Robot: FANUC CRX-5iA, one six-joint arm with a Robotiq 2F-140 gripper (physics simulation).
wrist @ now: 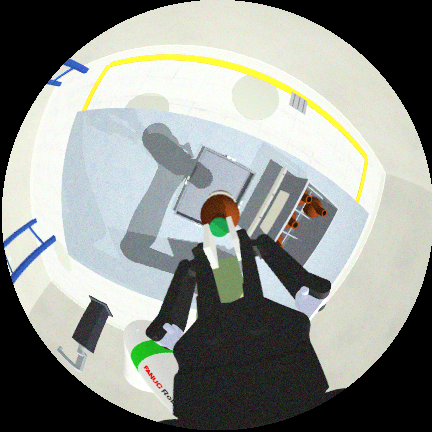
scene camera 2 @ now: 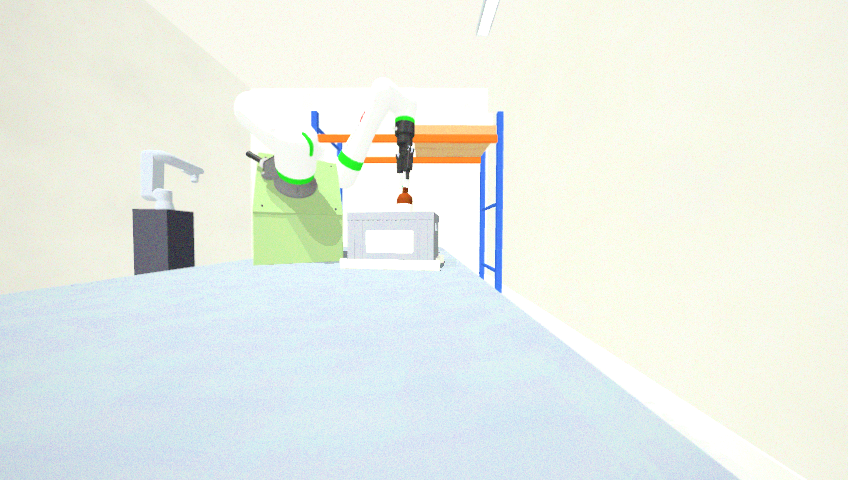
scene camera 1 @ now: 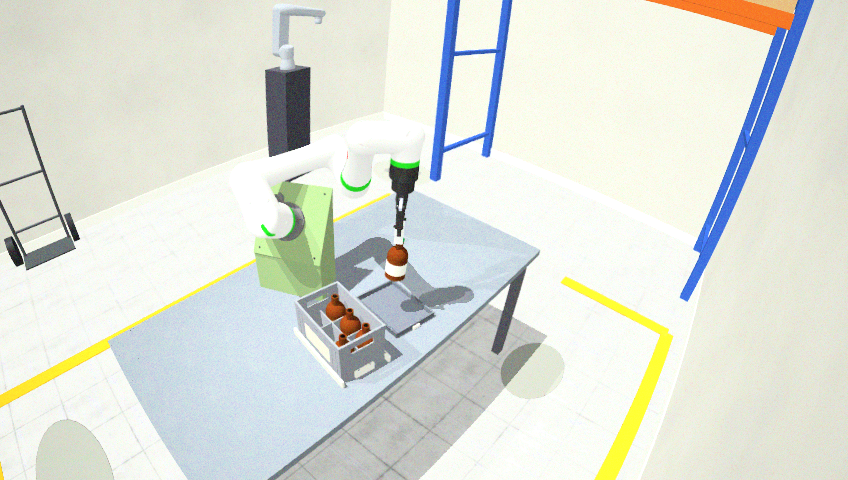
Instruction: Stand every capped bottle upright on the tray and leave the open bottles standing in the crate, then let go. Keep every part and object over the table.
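Places are measured from the arm's base along level axes (x left, y back, z up), in centimetres.
Pixels of known places: gripper, fingertip midpoint: [wrist: 219, 228] [scene camera 2: 404, 187] [scene camera 1: 398, 240]; arm's base, origin of the base link: [scene camera 2: 296, 183] [scene camera 1: 287, 221].
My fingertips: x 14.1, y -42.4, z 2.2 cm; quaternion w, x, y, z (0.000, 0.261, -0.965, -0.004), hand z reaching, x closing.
Note:
For each thing: its middle in the pictures, then the offset to it from my fingertips. Level surfaces: height alone.
- brown bottle with a green cap, body centre: [wrist: 219, 213] [scene camera 1: 397, 257] [scene camera 2: 404, 202] dx -0.4, dy -0.2, dz -6.9 cm
- grey tray, body centre: [wrist: 213, 192] [scene camera 1: 394, 307] dx -0.2, dy +0.2, dz -31.1 cm
- grey crate, body centre: [scene camera 1: 339, 330] [scene camera 2: 397, 239] [wrist: 292, 222] dx -29.0, dy +3.4, dz -23.6 cm
- blue-grey table, its level: dz -32.3 cm
My gripper [scene camera 1: 399, 240] [scene camera 2: 405, 183] [wrist: 219, 228] points down and is shut on the neck of a brown bottle with a green cap [scene camera 1: 396, 263] [scene camera 2: 404, 197] [wrist: 218, 206]. The bottle hangs upright in the air, close to the tray's back edge in scene camera 1. The grey tray [scene camera 1: 414, 324] [wrist: 189, 219] lies flat on the table with no bottle on it. The grey crate [scene camera 1: 361, 364] [scene camera 2: 392, 217] [wrist: 320, 240] stands beside it. Several brown open bottles [scene camera 1: 335, 308] [scene camera 1: 350, 322] [wrist: 315, 207] stand in its compartments; the crate's wall partly hides some of them.
The crate's walls rise well above the tray's low rim. The green robot pedestal [scene camera 1: 295, 261] [scene camera 2: 297, 237] stands behind the crate on the blue-grey table [scene camera 1: 196, 380] [scene camera 2: 238, 368] [wrist: 115, 200]. The table's front edge runs close to the crate and the tray. Blue rack posts [scene camera 1: 443, 118] [scene camera 2: 499, 202] stand beyond the table.

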